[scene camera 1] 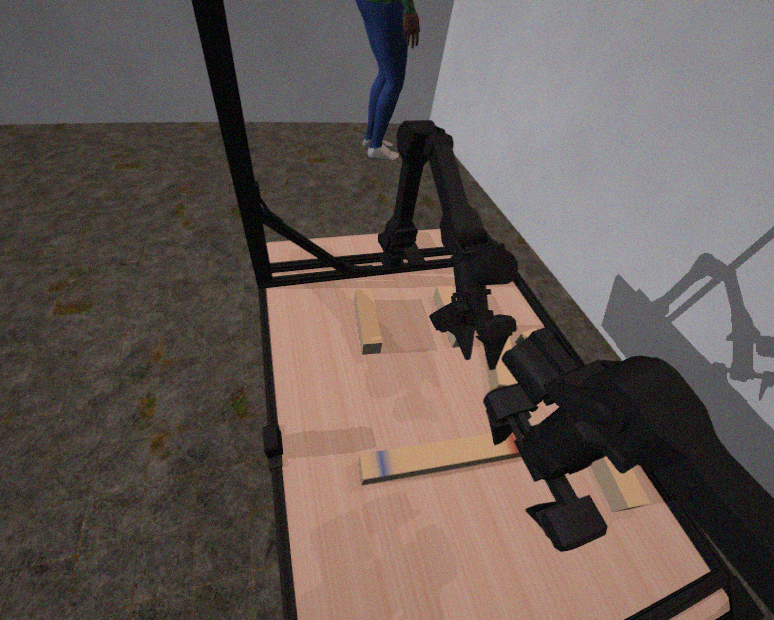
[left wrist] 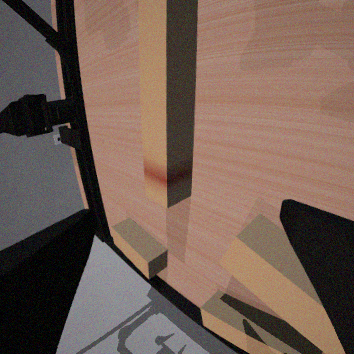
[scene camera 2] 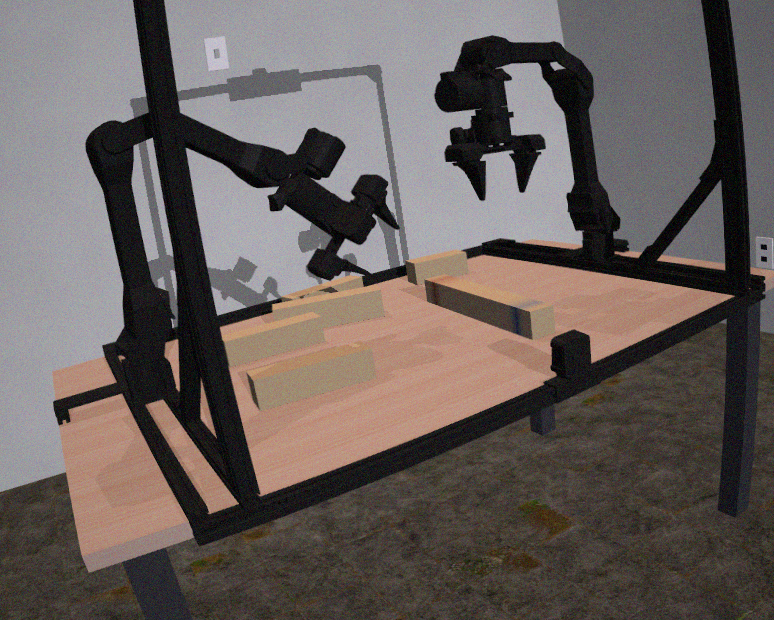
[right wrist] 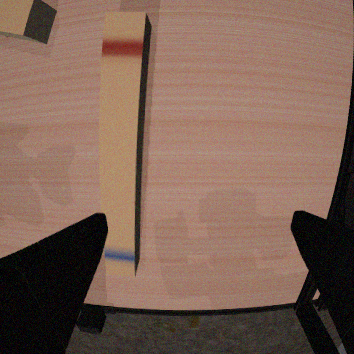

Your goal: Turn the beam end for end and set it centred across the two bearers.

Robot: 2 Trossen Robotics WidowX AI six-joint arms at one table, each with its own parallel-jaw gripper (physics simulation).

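Where they show: left gripper, between the fingertips: point(scene camera 1: 479, 364) point(left wrist: 188, 214) point(scene camera 2: 384, 252); right gripper, between the fingertips: point(scene camera 1: 511, 474) point(scene camera 2: 502, 196) point(right wrist: 201, 222); left arm's base, origin of its link: point(scene camera 1: 391, 260) point(scene camera 2: 152, 395); right arm's base, origin of its link: point(left wrist: 71, 109) point(scene camera 2: 600, 258).
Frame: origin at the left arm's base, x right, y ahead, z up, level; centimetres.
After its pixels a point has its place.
Observation:
The beam point(scene camera 1: 432, 457) {x 9.1, y 56.0, z 2.5 cm} point(scene camera 2: 478, 303) {x 7.3, y 53.6, z 1.1 cm} point(left wrist: 155, 90) {x 1.9, y 55.7, z 2.5 cm} point(right wrist: 119, 150) {x 3.4, y 56.5, z 2.5 cm} lies flat on the table, with a blue band near one end and a red band near the other. Several plain wooden blocks lie apart from it; I cannot tell which two are the bearers. Two of them, one block point(scene camera 1: 366, 319) {x 13.4, y 22.2, z 2.5 cm} point(scene camera 2: 313, 379) {x 14.8, y 20.2, z 0.4 cm} and a second block point(scene camera 2: 277, 339) {x -7.4, y 23.4, z 0.6 cm}, stand side by side. My left gripper point(scene camera 1: 481, 362) {x -3.7, y 43.6, z 11.0 cm} point(scene camera 2: 382, 250) {x -3.7, y 43.6, z 11.0 cm} point(left wrist: 188, 214) {x -3.7, y 43.6, z 11.0 cm} is open and empty, tilted, above the table past the red end. My right gripper point(scene camera 1: 512, 476) {x 3.6, y 64.3, z 17.2 cm} point(scene camera 2: 502, 193) {x 3.6, y 64.3, z 17.2 cm} point(right wrist: 201, 222) {x 3.6, y 64.3, z 17.2 cm} is open and empty, pointing down high above the table, beside the beam.
A longer-looking block point(scene camera 2: 329, 308) {x -14.1, y 36.4, z 1.4 cm} point(left wrist: 275, 272) {x -12.7, y 41.1, z 3.1 cm} and a thin-showing block point(scene camera 2: 345, 284) {x -26.4, y 45.8, z 2.0 cm} point(left wrist: 230, 320) {x -26.3, y 45.2, z 1.8 cm} lie near the wall side. Another block point(scene camera 1: 623, 487) {x -24.9, y 70.8, z 2.8 cm} point(scene camera 2: 437, 266) {x -24.4, y 66.8, z 1.1 cm} point(left wrist: 137, 247) {x -24.6, y 65.6, z 2.0 cm} lies beyond the beam's red end. A black frame point(scene camera 2: 387, 459) {x 38.0, y 18.0, z -2.5 cm} edges the table, with an upright post point(scene camera 1: 229, 122) {x 36.3, y 3.8, z 39.9 cm}.

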